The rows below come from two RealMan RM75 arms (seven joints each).
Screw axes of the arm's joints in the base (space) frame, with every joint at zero. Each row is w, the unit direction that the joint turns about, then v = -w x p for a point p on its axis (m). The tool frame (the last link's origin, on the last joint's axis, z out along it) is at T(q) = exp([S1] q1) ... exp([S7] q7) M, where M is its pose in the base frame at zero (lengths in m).
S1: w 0 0 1 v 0.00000 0.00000 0.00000
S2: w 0 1 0 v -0.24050 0.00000 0.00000
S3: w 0 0 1 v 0.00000 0.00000 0.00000
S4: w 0 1 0 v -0.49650 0.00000 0.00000
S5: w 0 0 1 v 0.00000 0.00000 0.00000
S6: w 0 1 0 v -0.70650 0.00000 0.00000
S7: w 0 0 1 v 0.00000 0.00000 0.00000
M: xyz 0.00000 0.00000 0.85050 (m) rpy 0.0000 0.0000 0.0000 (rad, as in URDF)
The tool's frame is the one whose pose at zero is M.
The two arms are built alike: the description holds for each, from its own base.
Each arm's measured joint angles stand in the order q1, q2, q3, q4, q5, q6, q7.
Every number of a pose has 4 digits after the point.
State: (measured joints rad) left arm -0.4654 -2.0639 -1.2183 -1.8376 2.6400 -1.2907 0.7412; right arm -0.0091 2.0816 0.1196 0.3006 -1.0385 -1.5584 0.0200
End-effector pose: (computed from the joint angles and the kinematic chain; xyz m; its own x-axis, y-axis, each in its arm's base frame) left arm -0.0709 0.2966 -0.0429 0.9616 -0.0950 -0.2576 -0.1949 -0.8969 -0.3970; right arm 0.4304 0.1184 0.0249 0.6726 0.0314 -0.7393 -0.6005 0.6069 -0.5206
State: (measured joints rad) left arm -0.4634 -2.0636 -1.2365 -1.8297 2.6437 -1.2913 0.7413; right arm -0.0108 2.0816 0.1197 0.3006 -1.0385 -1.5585 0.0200
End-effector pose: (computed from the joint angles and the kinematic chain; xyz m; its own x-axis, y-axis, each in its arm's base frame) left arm -0.0744 0.3007 -0.0398 0.9630 -0.0750 -0.2588 -0.1799 -0.8940 -0.4104; right arm 0.4306 0.1177 0.0250 0.6727 0.0303 -0.7393 -0.5994 0.6080 -0.5205
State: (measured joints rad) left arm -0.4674 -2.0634 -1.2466 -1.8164 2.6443 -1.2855 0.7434; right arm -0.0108 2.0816 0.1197 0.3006 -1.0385 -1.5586 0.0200
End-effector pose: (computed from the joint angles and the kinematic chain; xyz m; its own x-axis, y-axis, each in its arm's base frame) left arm -0.0761 0.3043 -0.0390 0.9635 -0.0661 -0.2592 -0.1735 -0.8921 -0.4173; right arm 0.4306 0.1177 0.0250 0.6728 0.0304 -0.7392 -0.5994 0.6080 -0.5205
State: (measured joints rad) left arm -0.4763 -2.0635 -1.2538 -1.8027 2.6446 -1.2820 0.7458; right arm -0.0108 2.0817 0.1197 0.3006 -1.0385 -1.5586 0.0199
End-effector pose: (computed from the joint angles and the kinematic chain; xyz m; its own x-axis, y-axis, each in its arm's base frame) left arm -0.0766 0.3075 -0.0390 0.9630 -0.0631 -0.2619 -0.1726 -0.8909 -0.4201; right arm 0.4306 0.1177 0.0249 0.6728 0.0303 -0.7392 -0.5994 0.6080 -0.5206
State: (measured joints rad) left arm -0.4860 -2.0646 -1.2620 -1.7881 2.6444 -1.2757 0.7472; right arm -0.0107 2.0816 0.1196 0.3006 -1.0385 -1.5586 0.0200
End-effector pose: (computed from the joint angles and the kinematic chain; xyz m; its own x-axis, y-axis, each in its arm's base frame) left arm -0.0765 0.3109 -0.0391 0.9635 -0.0597 -0.2611 -0.1702 -0.8891 -0.4248; right arm 0.4306 0.1177 0.0250 0.6728 0.0304 -0.7392 -0.5995 0.6079 -0.5206
